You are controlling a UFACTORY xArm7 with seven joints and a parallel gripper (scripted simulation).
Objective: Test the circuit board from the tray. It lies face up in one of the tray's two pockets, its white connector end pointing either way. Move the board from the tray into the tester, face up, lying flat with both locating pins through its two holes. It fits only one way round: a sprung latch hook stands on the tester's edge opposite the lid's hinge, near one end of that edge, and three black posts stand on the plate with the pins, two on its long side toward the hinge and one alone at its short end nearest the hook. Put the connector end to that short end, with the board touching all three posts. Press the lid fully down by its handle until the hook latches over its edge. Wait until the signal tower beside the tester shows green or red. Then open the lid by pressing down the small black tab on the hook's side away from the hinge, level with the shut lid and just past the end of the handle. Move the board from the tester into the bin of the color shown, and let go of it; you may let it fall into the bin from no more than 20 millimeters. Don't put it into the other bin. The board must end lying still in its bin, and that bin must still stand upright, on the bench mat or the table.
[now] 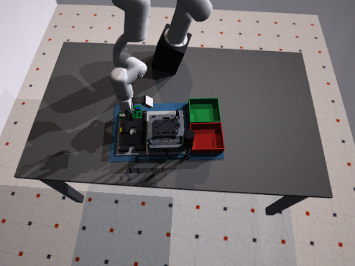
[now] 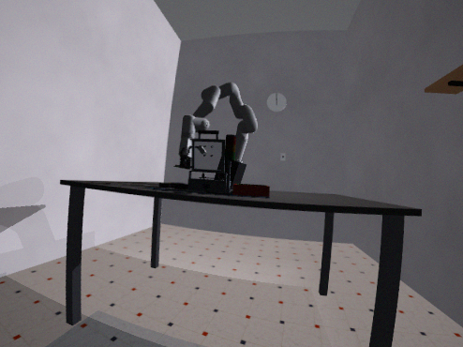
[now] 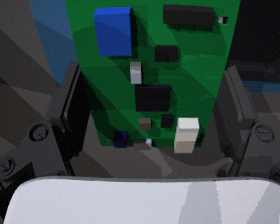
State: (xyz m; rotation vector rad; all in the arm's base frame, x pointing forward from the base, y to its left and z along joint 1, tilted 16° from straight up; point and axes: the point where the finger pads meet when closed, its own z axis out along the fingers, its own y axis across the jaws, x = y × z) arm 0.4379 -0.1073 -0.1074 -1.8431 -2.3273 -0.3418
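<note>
Now: hand right at the green circuit board. Round my hand: tester lid 21 cm to the left, 14 cm ahead, 6 cm above; then green bin 35 cm to the left, 13 cm behind, 11 cm below; then red bin 38 cm to the left, 11 cm below, 2 cm ahead.
</note>
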